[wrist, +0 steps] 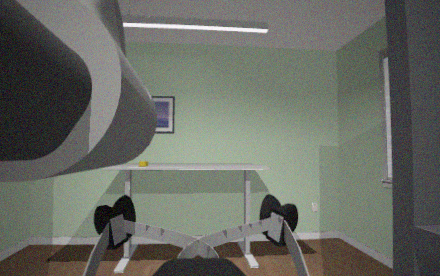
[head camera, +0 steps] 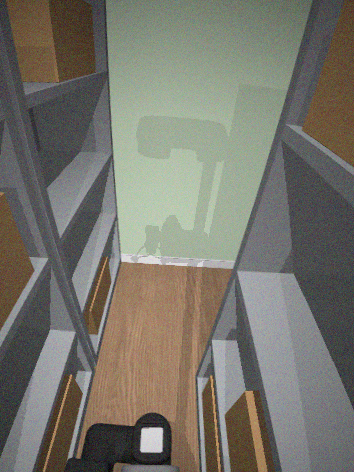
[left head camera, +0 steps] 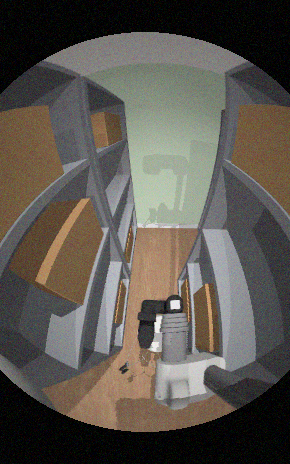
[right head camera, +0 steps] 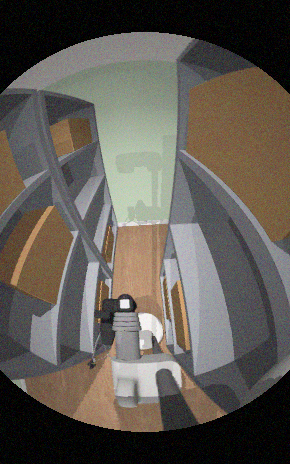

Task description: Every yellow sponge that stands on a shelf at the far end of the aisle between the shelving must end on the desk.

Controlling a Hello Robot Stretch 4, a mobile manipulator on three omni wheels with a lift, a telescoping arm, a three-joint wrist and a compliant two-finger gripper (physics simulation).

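Places are measured from the robot's base along level axes (x ahead, y left, z up), in millimetres.
Where they show: gripper, fingertip midpoint: (wrist: pixel 198 212) (left head camera: pixel 141 376) (right head camera: pixel 107 372); robot's base, origin of the base link: (left head camera: pixel 157 332) (right head camera: pixel 142 329).
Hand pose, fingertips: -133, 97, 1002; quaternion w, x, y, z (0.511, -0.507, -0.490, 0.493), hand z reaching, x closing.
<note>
Each offset is from my fingertips to the top centre of the thing, as dx, dy, dz. "spot": to the spot under its first point. Level surfaces: height alone.
My gripper (wrist: pixel 198 212) is open in the wrist view, its two black fingertips wide apart with no object between them. Beyond it in the wrist view stands the white desk @[dz -82] (wrist: pixel 210 167), across the room. A small yellow sponge (wrist: pixel 143 164) lies on the left part of the desk top. The left shelving (head camera: pixel 82 182) and the right shelving (head camera: pixel 285 320) (left head camera: pixel 227 280) (right head camera: pixel 200 280) line the aisle in the head views. No yellow sponge shows on the shelf parts visible there; boxes and shelf boards hide some of the shelf space.
Shelving stands close on both sides of my arm. A brown box @[+504, +433, +231] (left head camera: pixel 65 250) (right head camera: pixel 40 255) sits on a left shelf, and a large box @[spot: +676, -365, +509] (head camera: pixel 332 85) (right head camera: pixel 230 150) on an upper right shelf. A green wall (head camera: pixel 170 200) closes the aisle. A grey upright (wrist: pixel 400 150) stands close at the wrist view's right.
</note>
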